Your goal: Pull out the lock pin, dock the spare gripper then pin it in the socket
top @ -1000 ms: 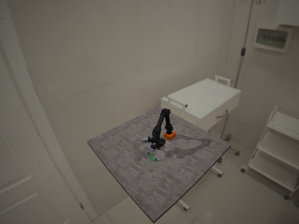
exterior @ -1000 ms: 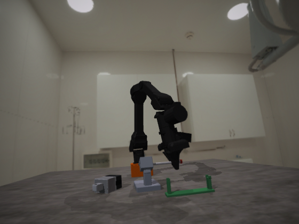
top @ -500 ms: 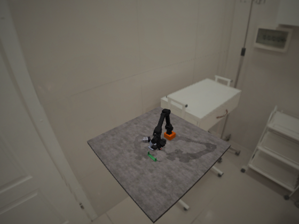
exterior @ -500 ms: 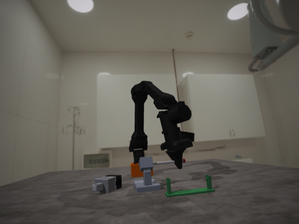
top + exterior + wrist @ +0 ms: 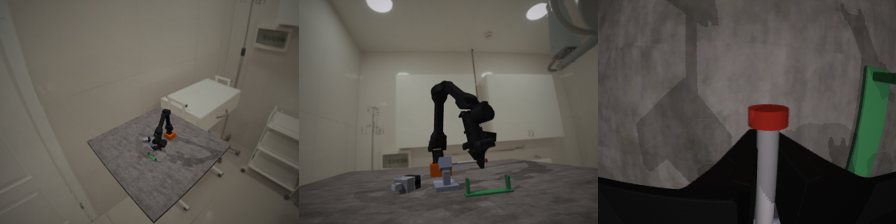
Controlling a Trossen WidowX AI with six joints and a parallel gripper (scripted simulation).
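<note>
The green rack is 11 cm ahead of my gripper tip, 3 cm to the right of it and 3 cm below it. Round my gripper tip: spare gripper: 28 cm to the right, 3 cm below, 3 cm behind; grey mount: 13 cm to the right, 1 cm behind.
</note>
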